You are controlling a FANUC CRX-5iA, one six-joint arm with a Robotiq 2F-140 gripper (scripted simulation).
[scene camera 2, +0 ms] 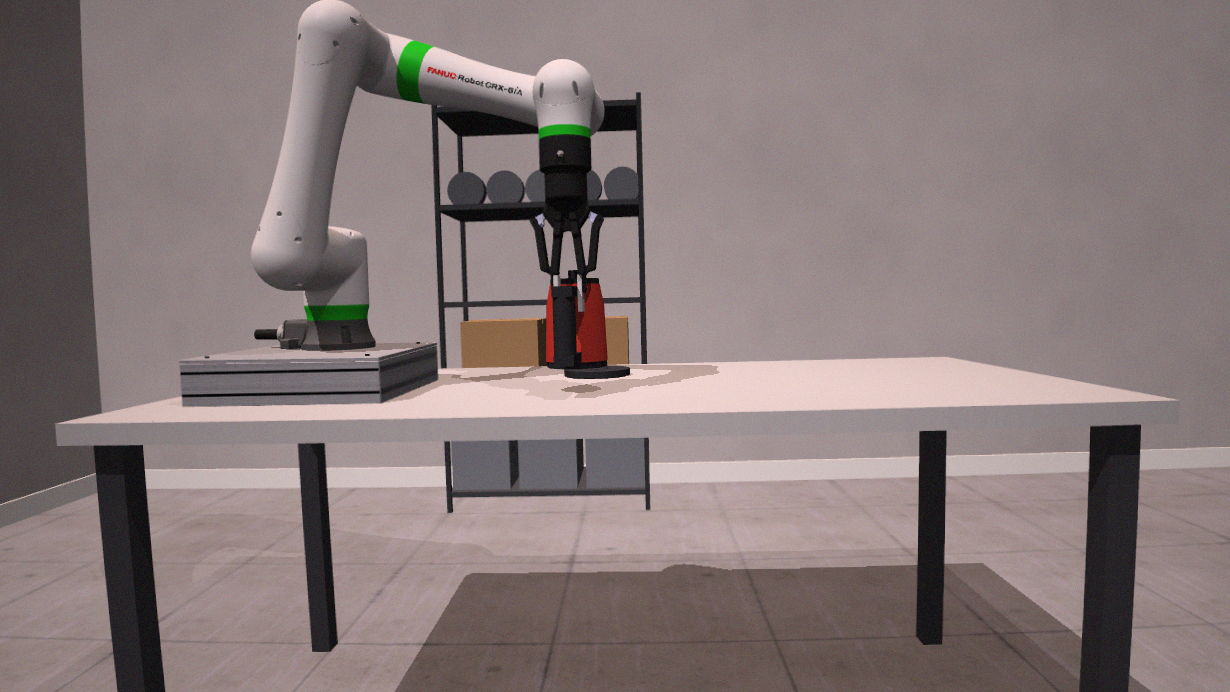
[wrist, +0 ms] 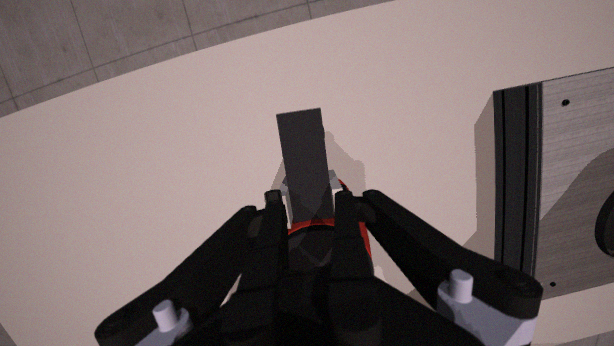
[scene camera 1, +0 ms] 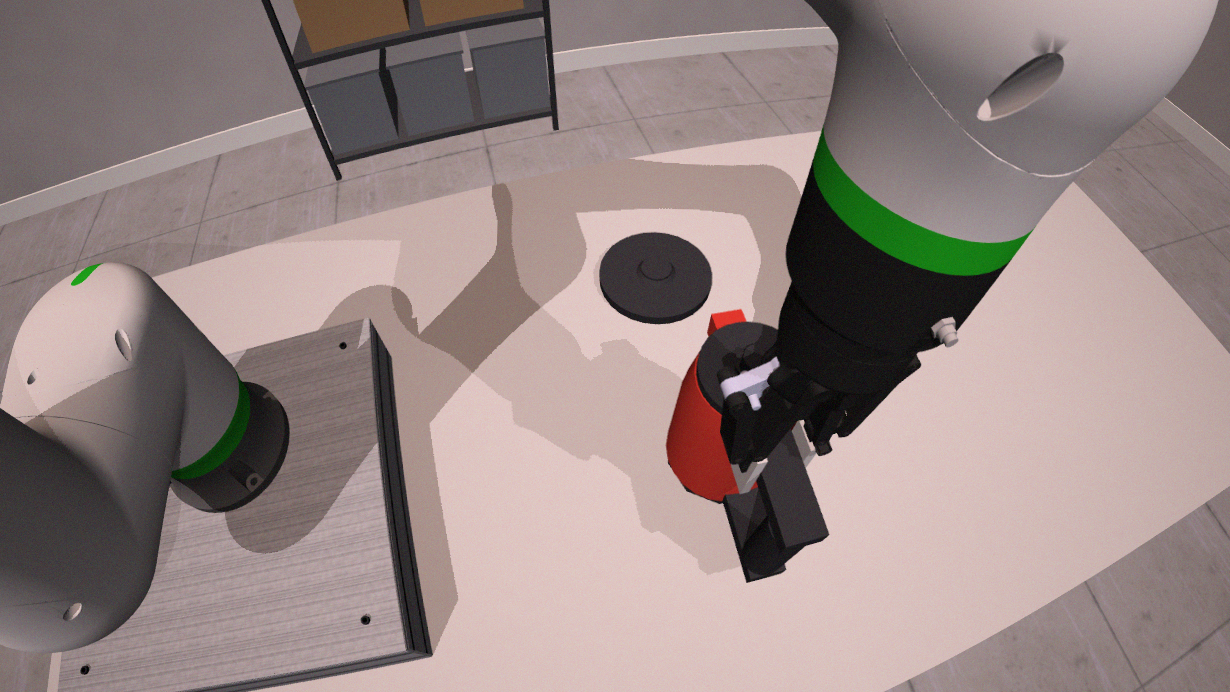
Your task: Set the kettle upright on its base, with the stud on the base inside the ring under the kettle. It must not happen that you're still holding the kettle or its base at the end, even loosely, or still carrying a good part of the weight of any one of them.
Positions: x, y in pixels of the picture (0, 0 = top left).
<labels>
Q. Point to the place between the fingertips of my gripper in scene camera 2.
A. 569, 311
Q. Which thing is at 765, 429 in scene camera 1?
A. My gripper.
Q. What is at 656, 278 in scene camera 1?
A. A round base.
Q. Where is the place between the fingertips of my gripper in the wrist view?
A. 310, 184
</labels>
